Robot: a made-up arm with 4 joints.
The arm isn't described. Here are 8 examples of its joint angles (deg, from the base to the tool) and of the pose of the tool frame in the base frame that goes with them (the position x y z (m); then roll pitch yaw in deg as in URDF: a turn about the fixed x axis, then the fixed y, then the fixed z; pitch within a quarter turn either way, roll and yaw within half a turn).
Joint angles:
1: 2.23 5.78 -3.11 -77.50
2: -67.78 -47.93 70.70 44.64
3: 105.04 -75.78 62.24 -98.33
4: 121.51 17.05 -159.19 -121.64
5: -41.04 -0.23 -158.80 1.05
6: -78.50 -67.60 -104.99 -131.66
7: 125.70 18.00 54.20 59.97
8: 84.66 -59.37 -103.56 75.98
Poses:
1: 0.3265 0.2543 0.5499 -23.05 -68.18 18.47
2: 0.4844 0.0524 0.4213 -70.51 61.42 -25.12
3: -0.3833 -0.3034 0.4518 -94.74 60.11 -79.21
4: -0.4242 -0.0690 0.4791 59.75 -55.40 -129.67
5: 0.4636 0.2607 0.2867 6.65 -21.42 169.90
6: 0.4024 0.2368 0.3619 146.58 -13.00 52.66
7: -0.2805 0.0069 0.5681 -69.39 20.97 103.09
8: -0.4427 -0.0012 0.5221 106.66 -21.69 54.80
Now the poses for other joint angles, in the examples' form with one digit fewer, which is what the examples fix.
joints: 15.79 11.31 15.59 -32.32
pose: 0.263 0.295 0.543 -2.7 -28.9 28.9
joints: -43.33 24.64 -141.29 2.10
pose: 0.409 0.241 0.208 -17.0 -43.3 -173.3
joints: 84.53 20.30 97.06 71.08
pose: -0.143 0.268 0.698 -79.1 53.1 86.5
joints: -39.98 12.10 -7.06 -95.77
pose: 0.442 0.077 0.337 -52.0 -48.1 13.2
